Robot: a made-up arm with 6 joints. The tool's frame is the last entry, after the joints.
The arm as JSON. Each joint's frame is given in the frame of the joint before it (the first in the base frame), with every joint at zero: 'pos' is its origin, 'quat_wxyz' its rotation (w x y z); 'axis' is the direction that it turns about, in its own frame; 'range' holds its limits. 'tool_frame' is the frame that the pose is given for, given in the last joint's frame.
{
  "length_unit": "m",
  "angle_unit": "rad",
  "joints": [
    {
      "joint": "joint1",
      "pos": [
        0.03,
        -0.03,
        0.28
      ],
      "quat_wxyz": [
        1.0,
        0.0,
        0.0,
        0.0
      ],
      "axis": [
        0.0,
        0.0,
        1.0
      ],
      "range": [
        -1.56,
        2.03
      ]
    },
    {
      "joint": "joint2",
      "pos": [
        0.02,
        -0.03,
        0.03
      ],
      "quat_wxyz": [
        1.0,
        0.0,
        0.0,
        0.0
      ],
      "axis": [
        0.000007,
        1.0,
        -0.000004
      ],
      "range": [
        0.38,
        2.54
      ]
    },
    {
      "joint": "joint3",
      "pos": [
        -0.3,
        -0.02,
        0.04
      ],
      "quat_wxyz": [
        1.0,
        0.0,
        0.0,
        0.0
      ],
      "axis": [
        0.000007,
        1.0,
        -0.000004
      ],
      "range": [
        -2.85,
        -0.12
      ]
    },
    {
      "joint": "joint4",
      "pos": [
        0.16,
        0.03,
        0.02
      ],
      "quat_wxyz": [
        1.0,
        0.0,
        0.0,
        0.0
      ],
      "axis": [
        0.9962,
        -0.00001,
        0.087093
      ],
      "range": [
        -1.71,
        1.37
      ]
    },
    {
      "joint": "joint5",
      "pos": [
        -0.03,
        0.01,
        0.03
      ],
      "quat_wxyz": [
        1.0,
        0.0,
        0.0,
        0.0
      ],
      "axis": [
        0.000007,
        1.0,
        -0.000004
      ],
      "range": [
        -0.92,
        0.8
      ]
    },
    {
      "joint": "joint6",
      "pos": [
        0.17,
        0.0,
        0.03
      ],
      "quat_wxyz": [
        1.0,
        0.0,
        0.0,
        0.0
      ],
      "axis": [
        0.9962,
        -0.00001,
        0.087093
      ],
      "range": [
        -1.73,
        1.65
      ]
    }
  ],
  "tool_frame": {
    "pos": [
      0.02,
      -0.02,
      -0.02
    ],
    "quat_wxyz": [
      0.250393,
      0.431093,
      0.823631,
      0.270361
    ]
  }
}
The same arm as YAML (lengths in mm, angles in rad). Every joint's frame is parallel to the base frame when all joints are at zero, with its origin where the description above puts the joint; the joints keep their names.
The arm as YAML. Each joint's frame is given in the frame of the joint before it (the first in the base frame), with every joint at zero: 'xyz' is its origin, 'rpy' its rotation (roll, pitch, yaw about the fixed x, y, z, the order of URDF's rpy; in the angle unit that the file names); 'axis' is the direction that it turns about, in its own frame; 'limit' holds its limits. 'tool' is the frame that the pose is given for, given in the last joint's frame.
units:
  length: mm
  angle: rad
joints:
  - name: joint1
    type: revolute
    origin:
      xyz: [30.0, -30.0, 280.0]
      rpy: [0.0, 0.0, 0.0]
    axis: [0.0, 0.0, 1.0]
    limit:
      lower: -1.56
      upper: 2.03
  - name: joint2
    type: revolute
    origin:
      xyz: [20.0, -30.0, 30.0]
      rpy: [0.0, 0.0, 0.0]
    axis: [0.0, 1.0, 0.0]
    limit:
      lower: 0.38
      upper: 2.54
  - name: joint3
    type: revolute
    origin:
      xyz: [-300.0, -20.0, 40.0]
      rpy: [0.0, 0.0, 0.0]
    axis: [0.0, 1.0, 0.0]
    limit:
      lower: -2.85
      upper: -0.12
  - name: joint4
    type: revolute
    origin:
      xyz: [160.0, 30.0, 20.0]
      rpy: [0.0, 0.0, 0.0]
    axis: [0.9962, 0.0, 0.0871]
    limit:
      lower: -1.71
      upper: 1.37
  - name: joint5
    type: revolute
    origin:
      xyz: [-30.0, 10.0, 30.0]
      rpy: [0.0, 0.0, 0.0]
    axis: [0.0, 1.0, 0.0]
    limit:
      lower: -0.92
      upper: 0.8
  - name: joint6
    type: revolute
    origin:
      xyz: [170.0, 0.0, 30.0]
      rpy: [0.0, 0.0, 0.0]
    axis: [0.9962, 0.0, 0.0871]
    limit:
      lower: -1.73
      upper: 1.65
tool:
  origin:
    xyz: [20.0, -20.0, -20.0]
    rpy: [2.4045, 0.1803, 2.1074]

